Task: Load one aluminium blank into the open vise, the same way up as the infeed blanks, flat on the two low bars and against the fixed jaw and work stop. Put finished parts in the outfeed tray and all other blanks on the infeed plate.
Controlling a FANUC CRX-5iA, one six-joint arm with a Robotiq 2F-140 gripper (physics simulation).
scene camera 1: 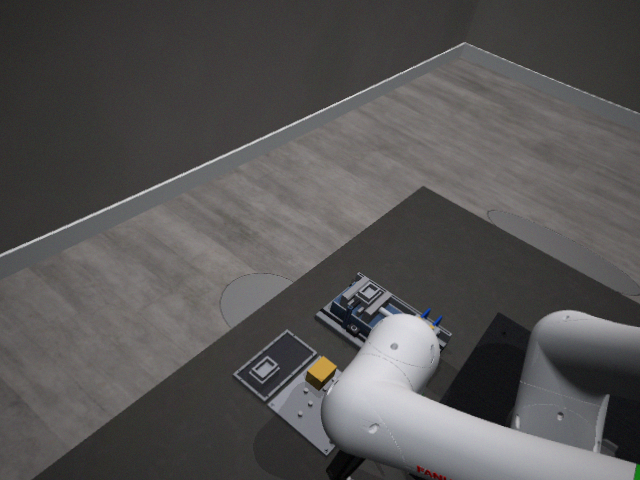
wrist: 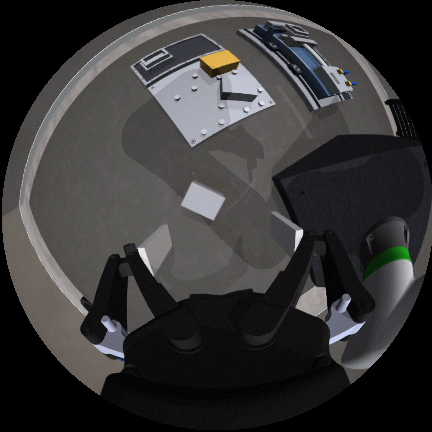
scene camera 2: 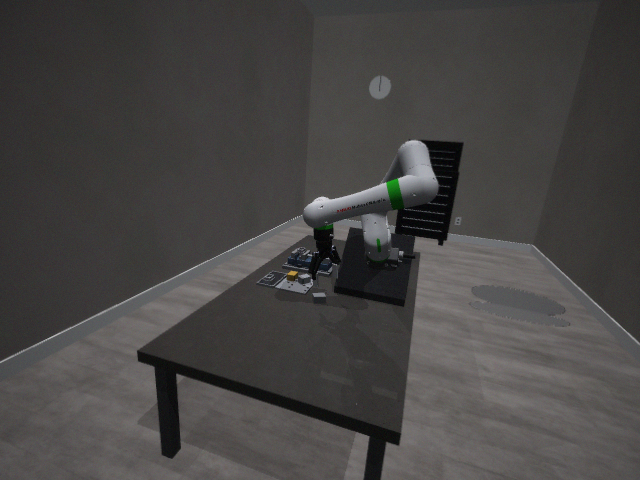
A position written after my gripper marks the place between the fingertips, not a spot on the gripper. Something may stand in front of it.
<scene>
My gripper [scene camera 2: 325, 281] is open, with nothing in its grasp. Also in view: a brass blank [wrist: 223, 61], an infeed plate [scene camera 1: 287, 404] and an outfeed tray [wrist: 189, 49].
My gripper also shows in the wrist view [wrist: 219, 229]. The infeed plate also shows in the wrist view [wrist: 195, 110].
</scene>
